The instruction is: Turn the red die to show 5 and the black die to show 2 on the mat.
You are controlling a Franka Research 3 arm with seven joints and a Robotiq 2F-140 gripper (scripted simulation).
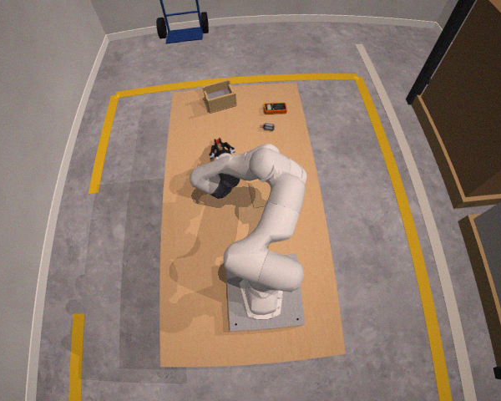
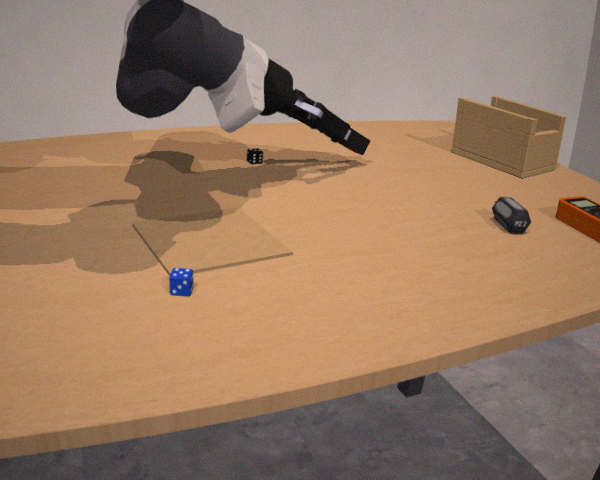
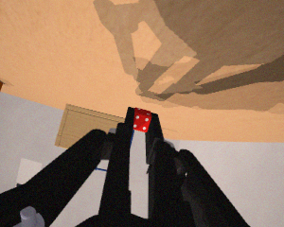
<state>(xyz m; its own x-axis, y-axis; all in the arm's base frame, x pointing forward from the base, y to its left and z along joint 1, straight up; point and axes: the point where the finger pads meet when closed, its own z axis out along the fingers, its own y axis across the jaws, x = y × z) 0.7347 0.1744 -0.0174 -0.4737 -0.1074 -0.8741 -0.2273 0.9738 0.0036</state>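
The black die is 14 cm behind my hand, 5 cm to the left of it and 4 cm below it. The rest, counted from my hand: dark grey device (12 cm ahead, 27 cm to the right, 3 cm below); then red die (2 cm ahead, 1 cm to the left, 2 cm below); then wooden box (35 cm ahead, 1 cm to the right).
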